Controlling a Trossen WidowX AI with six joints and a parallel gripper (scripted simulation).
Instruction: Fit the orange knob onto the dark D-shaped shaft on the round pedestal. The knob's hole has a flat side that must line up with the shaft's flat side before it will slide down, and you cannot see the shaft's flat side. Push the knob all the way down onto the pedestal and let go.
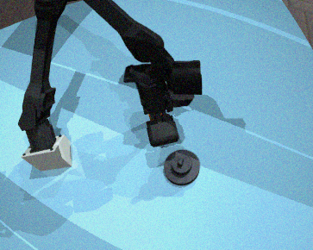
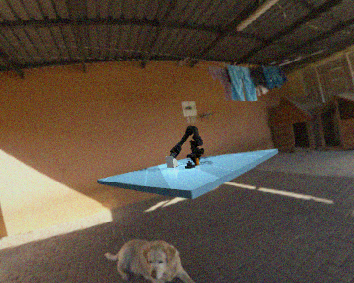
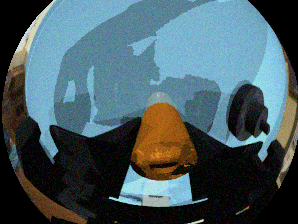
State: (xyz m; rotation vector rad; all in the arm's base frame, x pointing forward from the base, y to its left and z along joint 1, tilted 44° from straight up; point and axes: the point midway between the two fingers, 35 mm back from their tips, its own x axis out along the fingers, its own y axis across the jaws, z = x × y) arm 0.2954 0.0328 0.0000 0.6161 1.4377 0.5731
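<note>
My gripper tip is now 130 mm to the left of the dark round pedestal, 20 mm below it and 20 mm short of it. Also, from my gripper tip: orange knob: 20 mm above.
</note>
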